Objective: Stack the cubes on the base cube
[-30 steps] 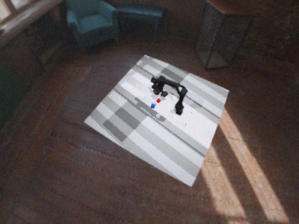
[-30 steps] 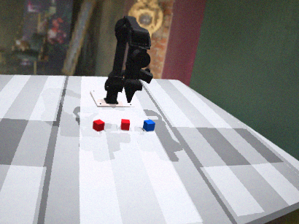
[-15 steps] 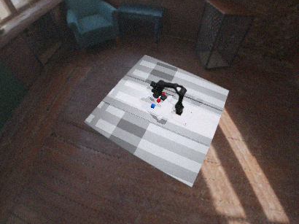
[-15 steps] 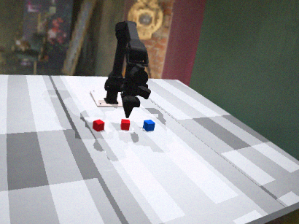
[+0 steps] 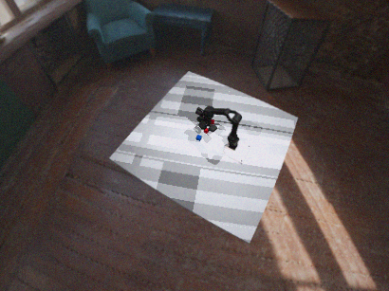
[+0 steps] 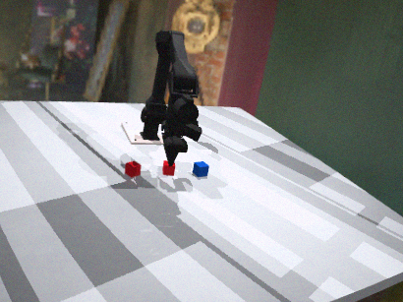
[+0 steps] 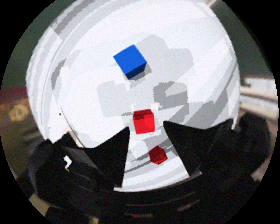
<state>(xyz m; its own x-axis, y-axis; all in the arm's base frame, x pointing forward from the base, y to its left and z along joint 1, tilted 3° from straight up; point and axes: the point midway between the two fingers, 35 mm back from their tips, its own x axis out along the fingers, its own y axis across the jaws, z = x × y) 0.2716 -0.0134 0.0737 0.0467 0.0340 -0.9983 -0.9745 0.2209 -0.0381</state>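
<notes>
The blue base cube is 10 cm to the left of my gripper tip, 2 cm below it and 1 cm ahead of it.
</notes>
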